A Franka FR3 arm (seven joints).
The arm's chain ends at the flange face. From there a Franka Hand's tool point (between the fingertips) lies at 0.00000 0.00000 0.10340 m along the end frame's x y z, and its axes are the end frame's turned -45 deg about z.
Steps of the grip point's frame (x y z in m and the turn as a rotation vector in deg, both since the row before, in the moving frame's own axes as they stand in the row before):
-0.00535 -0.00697 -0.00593 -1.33 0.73 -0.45
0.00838 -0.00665 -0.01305 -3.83 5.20 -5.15
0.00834 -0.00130 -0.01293 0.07 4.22 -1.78
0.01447 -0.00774 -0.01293 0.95 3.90 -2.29
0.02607 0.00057 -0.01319 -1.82 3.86 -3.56
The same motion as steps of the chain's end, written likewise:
-0.01134 -0.00190 -0.00589 -0.42 1.46 -0.45
-0.01018 -0.00837 -0.01239 0.97 6.39 -5.15
-0.00023 -0.00127 -0.01265 3.03 2.93 -1.78
0.00112 -0.00945 -0.01268 3.43 2.09 -2.29
0.01168 -0.01521 -0.01290 1.44 4.02 -3.56

